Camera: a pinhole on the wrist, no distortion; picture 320 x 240 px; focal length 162.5 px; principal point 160.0 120.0 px. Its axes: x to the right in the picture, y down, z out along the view. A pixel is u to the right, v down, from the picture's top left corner.
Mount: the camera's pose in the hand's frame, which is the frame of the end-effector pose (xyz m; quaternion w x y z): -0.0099 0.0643 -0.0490 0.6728 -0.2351 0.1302 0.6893
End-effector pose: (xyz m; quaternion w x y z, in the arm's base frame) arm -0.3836 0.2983 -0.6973 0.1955 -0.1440 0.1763 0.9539
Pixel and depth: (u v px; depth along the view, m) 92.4 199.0 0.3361
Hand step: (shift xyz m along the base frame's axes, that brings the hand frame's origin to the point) 0.0961 -0.0458 0.3612
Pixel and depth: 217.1 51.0 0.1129
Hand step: -0.0926 -0.1154 0.0676
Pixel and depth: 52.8 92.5 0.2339
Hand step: -0.0617 0.0469 0.2259
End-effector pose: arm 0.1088 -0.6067 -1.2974 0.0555 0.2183 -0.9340 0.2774
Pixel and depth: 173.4 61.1 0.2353
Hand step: -0.1220 0.0537 -0.2209
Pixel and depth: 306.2 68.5 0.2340
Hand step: -0.1887 0.2332 -0.2214
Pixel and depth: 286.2 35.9 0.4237
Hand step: -0.3820 0.2767 -0.3999
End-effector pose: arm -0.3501 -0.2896 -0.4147 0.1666 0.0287 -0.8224 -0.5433
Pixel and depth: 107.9 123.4 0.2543
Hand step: 0.0036 0.2455 0.0208
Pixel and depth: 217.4 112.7 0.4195
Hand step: 0.0294 0.3865 0.2659
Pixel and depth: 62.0 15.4 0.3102
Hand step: -0.2242 0.2943 -0.0242
